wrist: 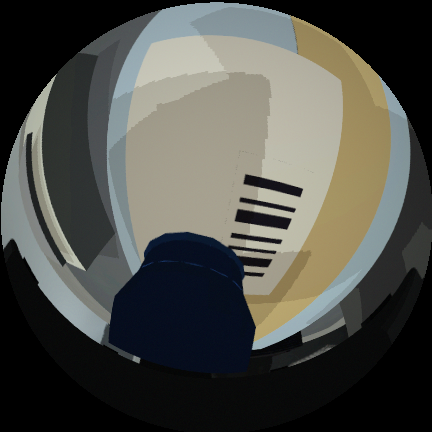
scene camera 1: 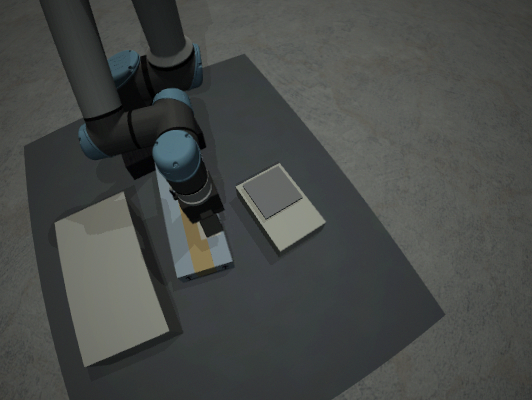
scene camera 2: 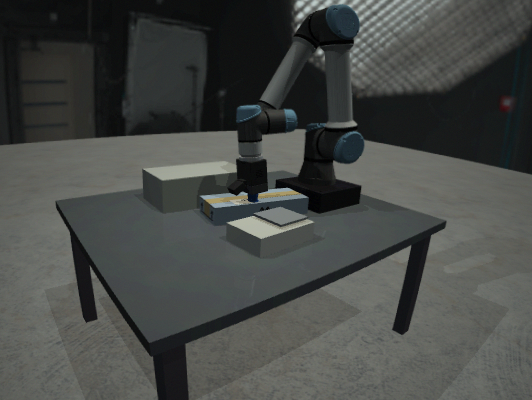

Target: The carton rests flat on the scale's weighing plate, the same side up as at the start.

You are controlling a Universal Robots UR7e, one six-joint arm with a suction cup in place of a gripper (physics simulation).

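Places are measured from the arm's base along level axes (x back, y right, z up), in metres.
Where they show: hand, its tool point: (wrist: 195,251) (scene camera 2: 253,204); arm's base, origin of its link: (scene camera 2: 316,181).
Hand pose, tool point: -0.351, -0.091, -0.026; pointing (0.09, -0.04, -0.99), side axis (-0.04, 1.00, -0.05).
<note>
Things, the pixels of their top centre, and the offset from my tool point, as dx, dy, dz. Level surfaces: height alone.
- carton, centre of its top: (wrist: 269,312) (scene camera 1: 188,205) (scene camera 2: 255,196) +0.031, +0.040, +0.013
- cream scale, centre of its top: (scene camera 1: 280,201) (scene camera 2: 271,217) -0.052, -0.178, +0.021
- large cream block, centre of its top: (scene camera 1: 103,271) (scene camera 2: 197,169) -0.081, +0.271, +0.067
- dark table, height of its surface: dz -0.046
The carton (scene camera 1: 175,242) (scene camera 2: 235,212) (wrist: 305,125) is long and light blue, with an orange tape stripe and a cream barcode label on top. It lies flat on the table, label side up. My gripper, a dark blue suction cup (scene camera 2: 253,197) (wrist: 192,250), stands upright against the carton's top at the label, beside the tape; the arm hides it in scene camera 1. The cup looks pressed down on the carton. The cream scale (scene camera 1: 297,227) (scene camera 2: 245,229) (wrist: 67,150) stands beside the carton, apart from it. Its grey weighing plate (scene camera 1: 273,192) (scene camera 2: 281,216) is bare.
A large cream block (scene camera 1: 107,280) (scene camera 2: 172,187), taller than the carton, stands on the carton's other side, with a narrow gap between them. The arm's black base (scene camera 2: 332,196) is beyond the carton's far end. The dark table (scene camera 1: 280,325) (scene camera 2: 165,280) bears all of these.
</note>
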